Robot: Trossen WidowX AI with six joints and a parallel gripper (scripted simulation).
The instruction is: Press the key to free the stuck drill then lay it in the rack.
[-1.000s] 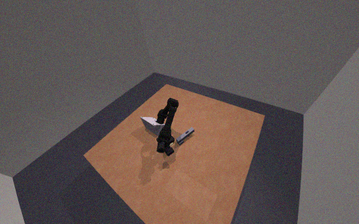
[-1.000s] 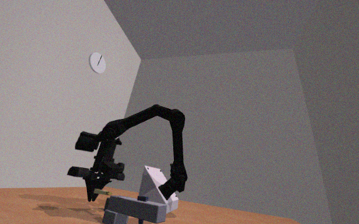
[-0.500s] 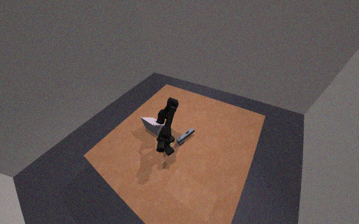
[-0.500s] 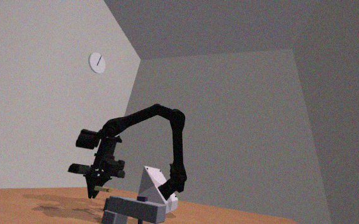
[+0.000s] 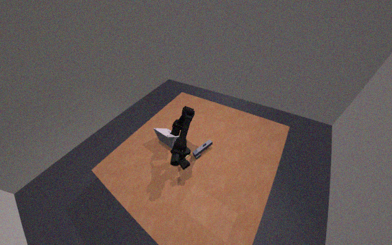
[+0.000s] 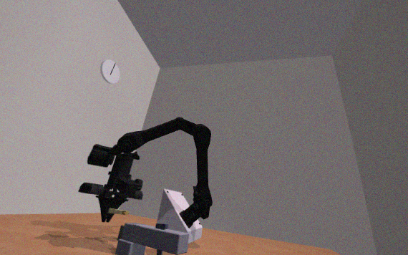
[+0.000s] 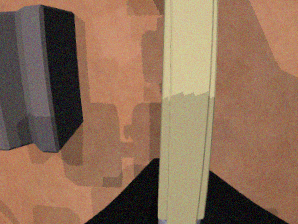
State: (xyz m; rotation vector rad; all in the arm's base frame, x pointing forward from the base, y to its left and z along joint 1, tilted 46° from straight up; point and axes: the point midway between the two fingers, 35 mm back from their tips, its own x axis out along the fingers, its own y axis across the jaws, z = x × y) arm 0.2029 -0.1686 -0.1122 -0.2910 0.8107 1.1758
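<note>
My gripper tip is now 40 mm to the right of the drill, 30 mm below it and 20 mm short of it. Also, from my gripper tip: grey holder block 180 mm to the left, 80 mm ahead; dark rack 60 mm to the left, 50 mm behind, 30 mm below; dark key 210 mm to the left, 90 mm ahead.
</note>
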